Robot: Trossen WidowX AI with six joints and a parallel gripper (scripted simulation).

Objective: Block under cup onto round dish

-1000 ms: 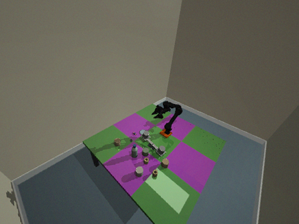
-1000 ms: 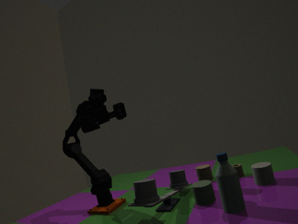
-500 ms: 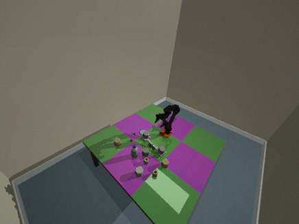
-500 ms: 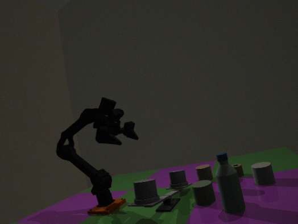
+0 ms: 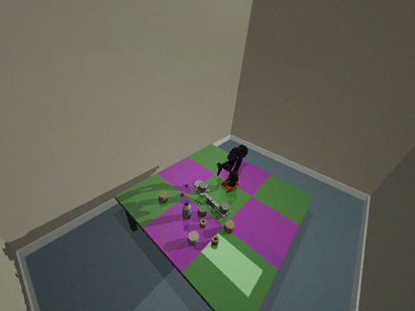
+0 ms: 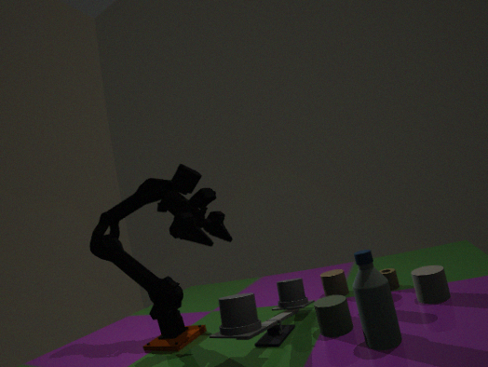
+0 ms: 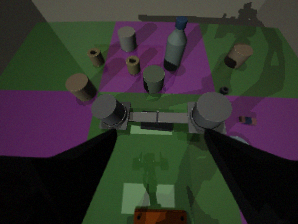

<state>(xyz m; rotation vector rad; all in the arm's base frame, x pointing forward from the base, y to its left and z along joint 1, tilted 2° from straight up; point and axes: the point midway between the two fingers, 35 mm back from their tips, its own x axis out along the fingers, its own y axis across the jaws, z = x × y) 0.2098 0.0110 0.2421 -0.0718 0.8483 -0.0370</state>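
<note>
Now: the light-blue block 10 cm ahead of my gripper tip, 12 cm to the left of it and 20 cm below it. The rest, counted from my gripper tip: small balance: 9 cm ahead, 1 cm to the right, 20 cm below; then grey cup: 8 cm ahead, 15 cm to the right, 13 cm below; then grey-green cylinder: 21 cm ahead, 2 cm to the right, 20 cm below.
</note>
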